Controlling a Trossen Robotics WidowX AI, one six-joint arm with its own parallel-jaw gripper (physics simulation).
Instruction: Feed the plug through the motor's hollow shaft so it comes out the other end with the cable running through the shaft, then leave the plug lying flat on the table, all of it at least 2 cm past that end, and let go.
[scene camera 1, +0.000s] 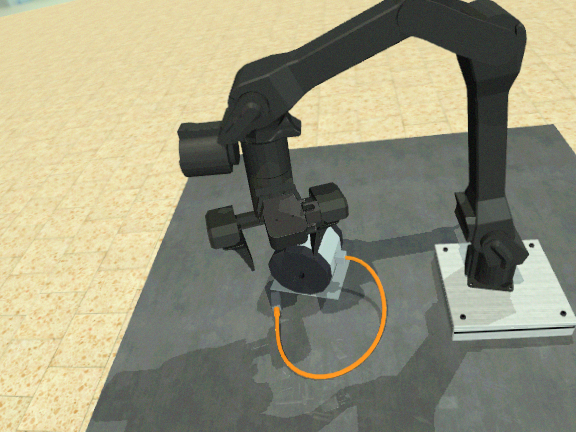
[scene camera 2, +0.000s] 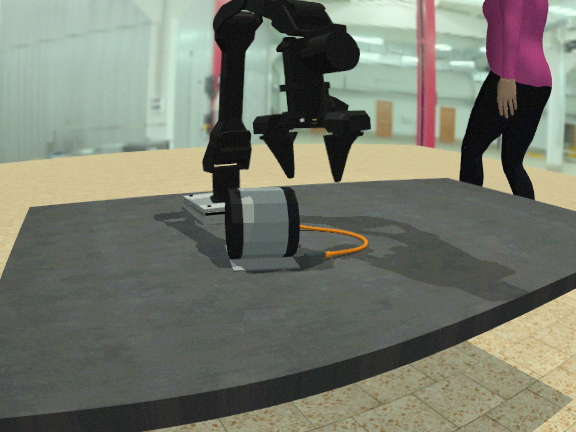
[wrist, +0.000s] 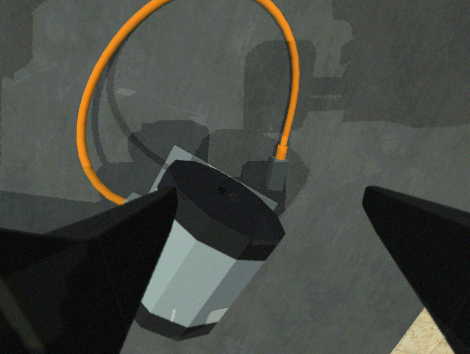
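The motor is a pale grey drum with black ends on a flat foot. A small dark shaft hole shows in one end face. The grey plug lies on the table close beside the foot, outside the shaft. The orange cable loops from the plug to a small block on the motor's side. My gripper is open and empty, high above the table near the motor and plug.
The dark table carries the motor and the arm's pale base plate, which stands off to the motor's right in scene camera 1. The table's front edge shows in scene camera 2. A person stands behind the table.
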